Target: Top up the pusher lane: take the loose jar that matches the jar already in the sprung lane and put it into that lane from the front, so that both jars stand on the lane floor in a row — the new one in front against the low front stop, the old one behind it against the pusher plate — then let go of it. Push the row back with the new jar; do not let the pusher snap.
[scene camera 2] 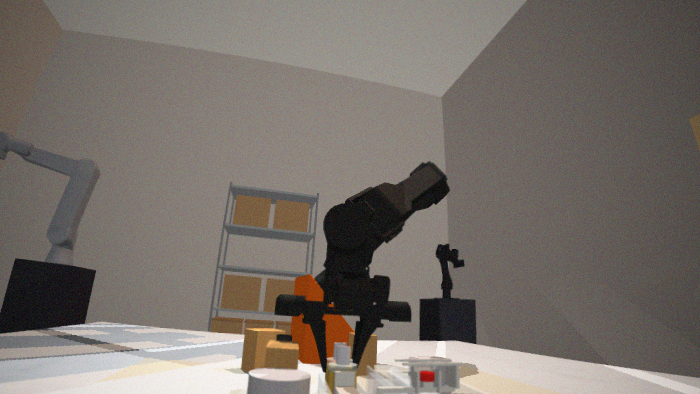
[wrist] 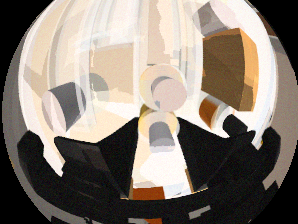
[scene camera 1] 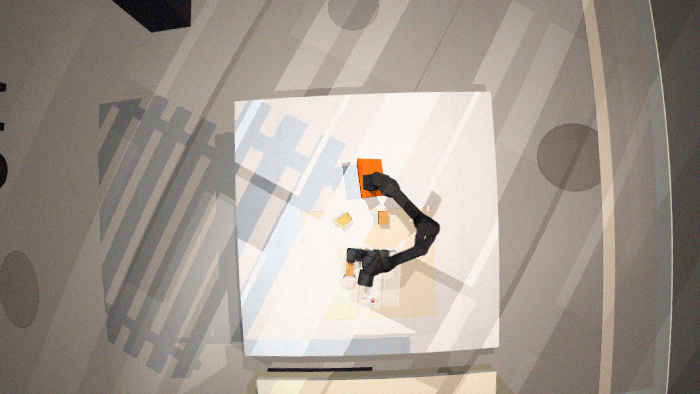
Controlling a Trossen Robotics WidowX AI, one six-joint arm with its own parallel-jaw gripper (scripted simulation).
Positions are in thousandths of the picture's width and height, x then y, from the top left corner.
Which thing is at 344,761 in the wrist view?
My gripper.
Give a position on a brown box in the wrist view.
773,328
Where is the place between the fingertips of my gripper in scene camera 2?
484,945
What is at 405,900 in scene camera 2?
A brown box.
